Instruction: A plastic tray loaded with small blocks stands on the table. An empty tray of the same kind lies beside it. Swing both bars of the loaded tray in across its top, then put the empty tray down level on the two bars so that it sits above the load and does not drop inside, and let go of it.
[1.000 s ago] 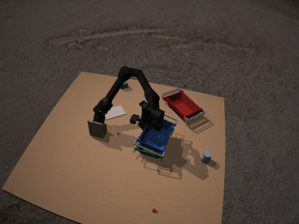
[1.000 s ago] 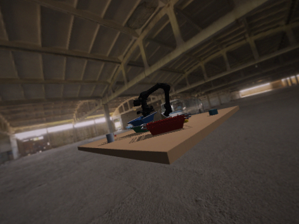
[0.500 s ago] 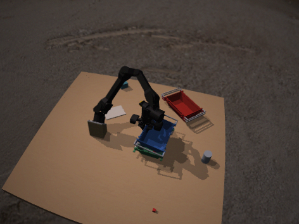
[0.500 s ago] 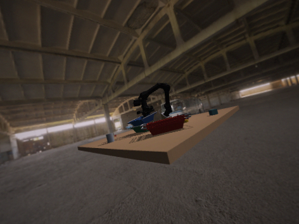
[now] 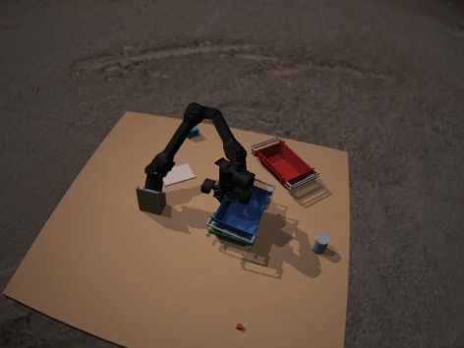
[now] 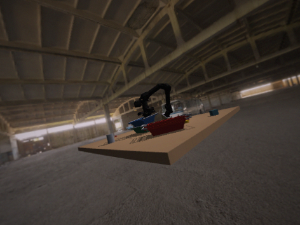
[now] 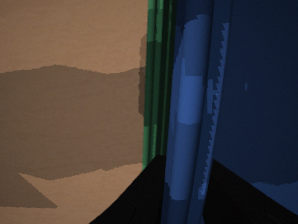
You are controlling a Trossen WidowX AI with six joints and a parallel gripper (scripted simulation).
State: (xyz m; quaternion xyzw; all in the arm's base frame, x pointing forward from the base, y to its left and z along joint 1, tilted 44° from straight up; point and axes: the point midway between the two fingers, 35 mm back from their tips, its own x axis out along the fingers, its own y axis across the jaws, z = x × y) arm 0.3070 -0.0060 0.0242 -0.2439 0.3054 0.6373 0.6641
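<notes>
My gripper tip is 70 mm short of the blue tray, 20 mm below it and 10 mm to the left of it. Round my gripper tip: grey cylinder (410 mm ahead, 60 mm below, 40 mm to the right); teal block (510 mm to the left, 320 mm behind, 70 mm below); white sheet (280 mm behind, 200 mm to the left, 90 mm below).
</notes>
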